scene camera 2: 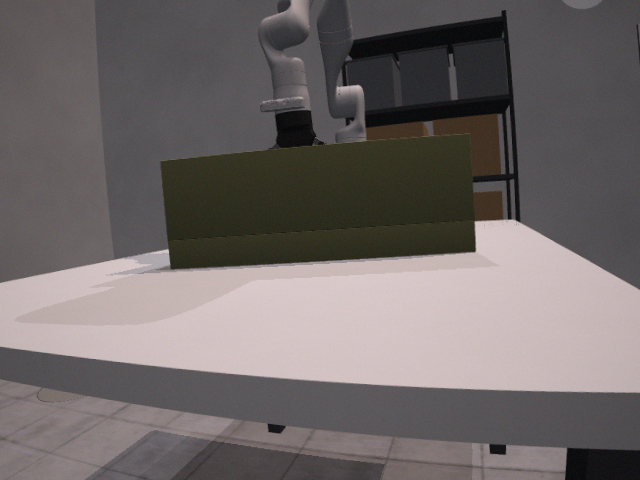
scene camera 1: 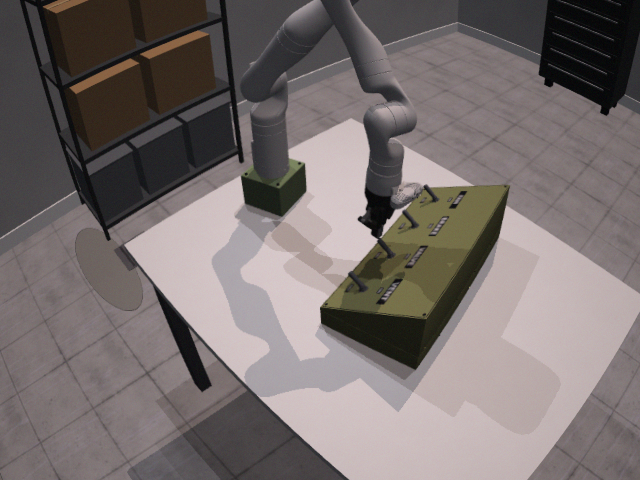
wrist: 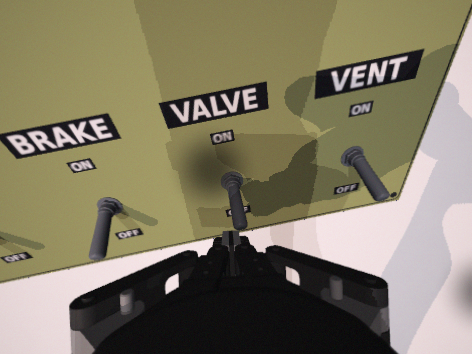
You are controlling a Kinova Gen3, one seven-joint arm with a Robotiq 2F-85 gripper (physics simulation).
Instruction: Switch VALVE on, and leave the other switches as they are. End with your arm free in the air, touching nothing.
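Places are measured from the arm's base along level axes (x ahead, y left, z up), in metres.
Pixels of known places: gripper, fingertip midpoint: (scene camera 1: 376, 235) (wrist: 231, 242); arm's base, link origin: (scene camera 1: 272, 168).
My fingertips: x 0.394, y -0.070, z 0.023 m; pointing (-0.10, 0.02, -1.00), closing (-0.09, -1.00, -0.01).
For each thing: its top centre in the pictures, then the offset to it from my fingertips. "spot": a spot on its surface instead.
- VALVE switch, top centre: (wrist: 237, 209) (scene camera 1: 385, 241) dy -0.008, dx +0.030, dz +0.007 m
- VENT switch, top centre: (wrist: 384, 178) (scene camera 1: 356, 274) dy -0.128, dx +0.039, dz +0.007 m
- BRAKE switch, top centre: (wrist: 87, 240) (scene camera 1: 409, 211) dy +0.111, dx +0.020, dz +0.007 m
- fourth lever, surface spot: (scene camera 1: 431, 193) spot: dy +0.227, dx +0.017, dz -0.011 m
The VALVE switch (scene camera 1: 386, 248) (wrist: 237, 204) is a grey lever leaning to its OFF side, its rod partly covering the OFF label. My gripper (scene camera 1: 377, 234) (wrist: 231, 242) is shut and empty, its fingertips close to the lever's tip on the panel's low-edge side; contact cannot be told. The VENT switch (scene camera 1: 357, 281) (wrist: 369, 176) and the BRAKE switch (scene camera 1: 410, 219) (wrist: 102, 231) also lean to OFF. A fourth lever (scene camera 1: 431, 193) leans the same way; its label is too small to read. In scene camera 2 the panel hides the levers and fingertips.
The sloping olive panel (scene camera 1: 460, 248) (scene camera 2: 320, 196) (wrist: 75, 60) stands on the white table (scene camera 1: 289, 434) (scene camera 2: 413, 335). The arm's green base block (scene camera 1: 279, 193) stands behind. A shelf rack (scene camera 1: 233, 121) (scene camera 2: 509, 103) with boxes stands beyond the table, and a black cabinet (scene camera 1: 584, 56) stands by the wall.
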